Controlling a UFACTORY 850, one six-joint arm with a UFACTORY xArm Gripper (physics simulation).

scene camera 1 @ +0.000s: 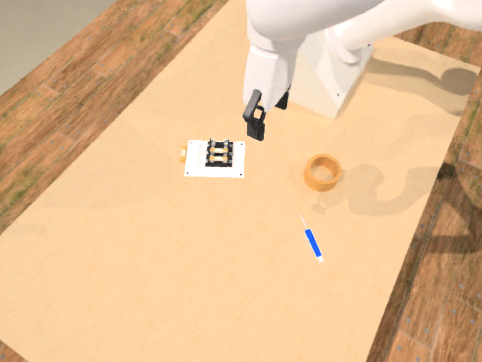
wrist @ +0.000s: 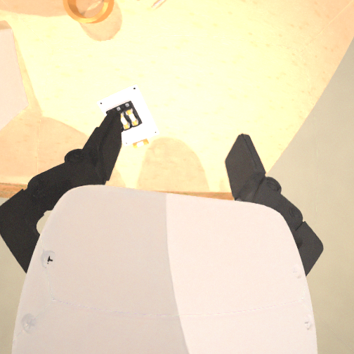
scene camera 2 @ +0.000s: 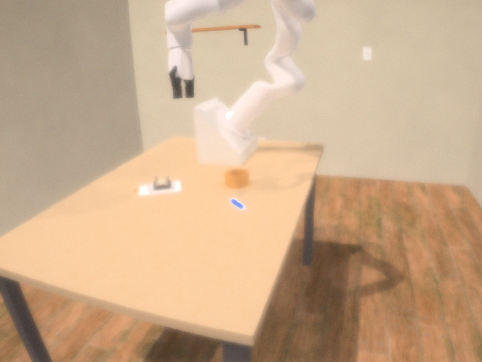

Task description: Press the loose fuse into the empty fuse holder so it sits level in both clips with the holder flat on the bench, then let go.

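A white board (scene camera 1: pixel 195 169) (scene camera 2: pixel 145 190) (wrist: pixel 145 111) lies on the bench and bears black fuse holders (scene camera 1: pixel 219 163) (scene camera 2: pixel 162 186) side by side. Two pale fuses with yellowish ends sit in clips, seen in scene view 1 and the wrist view. The holder row (scene camera 1: pixel 219 143) at the board's far side appears empty in scene view 1; a finger partly covers the block in the wrist view. The loose fuse (scene camera 1: pixel 183 154) (wrist: pixel 141 143) lies beside the board's short edge. My gripper (scene camera 1: pixel 270 119) (scene camera 2: pixel 183 95) (wrist: pixel 178 137) is open and empty, high above the bench.
An orange ring-shaped bowl (scene camera 1: pixel 322 185) (scene camera 2: pixel 236 179) (wrist: pixel 89 19) stands right of the board in the scene views. A blue-handled tool (scene camera 1: pixel 313 243) (scene camera 2: pixel 237 204) lies nearer the front. The white arm base (scene camera 1: pixel 320 85) (scene camera 2: pixel 215 135) stands behind them.
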